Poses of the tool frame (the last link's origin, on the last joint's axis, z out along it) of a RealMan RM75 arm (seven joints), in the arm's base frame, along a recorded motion.
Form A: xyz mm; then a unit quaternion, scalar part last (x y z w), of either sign.
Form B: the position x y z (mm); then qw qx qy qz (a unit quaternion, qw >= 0). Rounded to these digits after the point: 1 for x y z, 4 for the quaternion.
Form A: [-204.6, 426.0, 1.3, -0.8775, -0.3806, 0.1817, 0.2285]
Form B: [-204.6, 426.0, 1.3, 0.2285, -0.8775, -0.3806, 0.1817]
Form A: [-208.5, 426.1, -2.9, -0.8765, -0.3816, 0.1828, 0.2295]
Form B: [-208.5, 426.1, -2.9, 0.2295, -0.8765, -0.3816, 0.1828]
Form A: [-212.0, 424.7, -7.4, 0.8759, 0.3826, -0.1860, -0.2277]
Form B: [-212.0, 424.7, -7.4, 0.2277, -0.8759, -0.3826, 0.1860]
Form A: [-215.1, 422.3, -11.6, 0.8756, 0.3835, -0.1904, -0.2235]
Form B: [-215.1, 422.3, -11.6, 0.2235, -0.8756, -0.3835, 0.1904]
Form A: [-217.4, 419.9, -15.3, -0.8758, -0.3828, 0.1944, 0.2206]
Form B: [-217.4, 419.9, -15.3, 0.2206, -0.8758, -0.3828, 0.1944]
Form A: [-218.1, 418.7, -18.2, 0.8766, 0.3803, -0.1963, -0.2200]
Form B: [-218.1, 418.7, -18.2, 0.2200, -0.8766, -0.3803, 0.1963]
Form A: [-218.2, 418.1, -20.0, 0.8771, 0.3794, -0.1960, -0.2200]
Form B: [-218.2, 418.1, -20.0, 0.2200, -0.8771, -0.3794, 0.1960]
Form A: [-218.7, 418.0, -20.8, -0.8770, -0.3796, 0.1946, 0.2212]
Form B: [-218.7, 418.0, -20.8, 0.2212, -0.8770, -0.3796, 0.1946]
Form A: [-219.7, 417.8, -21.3, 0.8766, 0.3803, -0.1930, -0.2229]
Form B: [-219.7, 417.8, -21.3, 0.2229, -0.8766, -0.3803, 0.1930]
